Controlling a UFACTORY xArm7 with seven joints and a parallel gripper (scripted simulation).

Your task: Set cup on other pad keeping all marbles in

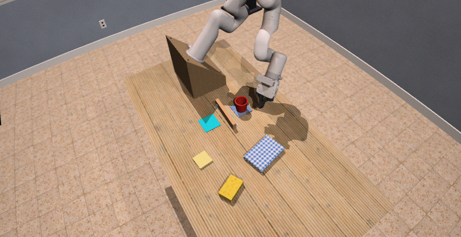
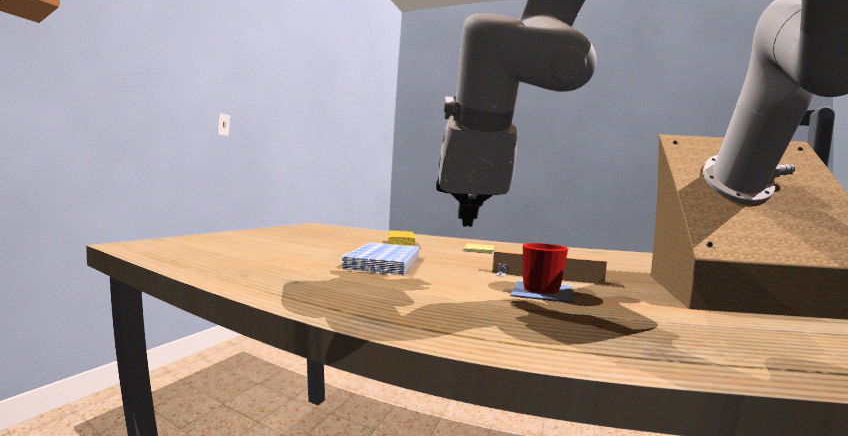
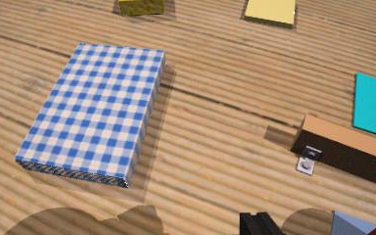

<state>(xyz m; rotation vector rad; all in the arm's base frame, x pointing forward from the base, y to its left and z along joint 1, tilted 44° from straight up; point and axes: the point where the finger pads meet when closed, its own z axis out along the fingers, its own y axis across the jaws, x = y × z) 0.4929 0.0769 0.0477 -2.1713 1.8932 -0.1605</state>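
The red cup is 13 cm behind my hand, 3 cm to the right of it and 10 cm below it. The rest, counted from my hand: cyan pad (17 cm behind, 24 cm to the right, 13 cm below); then yellow sponge (22 cm ahead, 39 cm to the right, 11 cm below); then wooden rail (15 cm behind, 13 cm to the right, 11 cm below).
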